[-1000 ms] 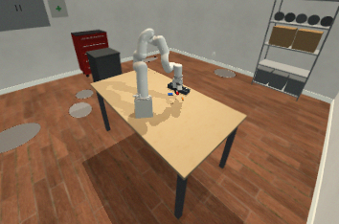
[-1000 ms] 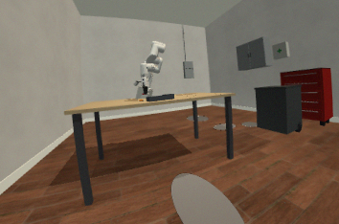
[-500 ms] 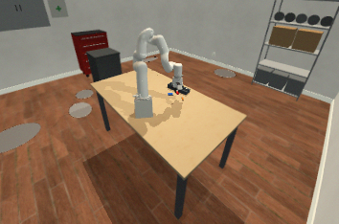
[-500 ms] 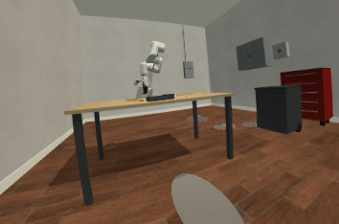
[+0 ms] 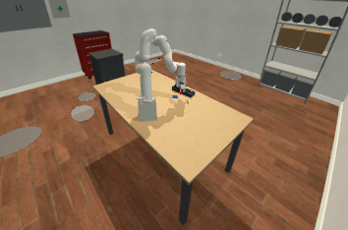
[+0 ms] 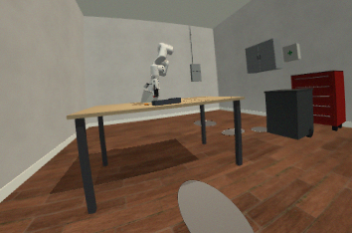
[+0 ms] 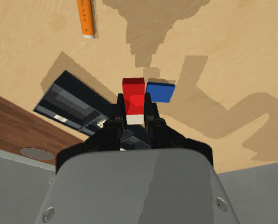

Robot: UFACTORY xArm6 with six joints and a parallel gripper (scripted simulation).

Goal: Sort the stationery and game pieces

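Now: hand 2 cm past the blue block, 5 cm to the right of it and 8 cm above it. Round my hand: red horseshoe magnet (1 cm to the left, 2 cm below); then orange battery (10 cm to the right, 8 cm below); then white piece (10 cm ahead, 6 cm to the left, 6 cm below).
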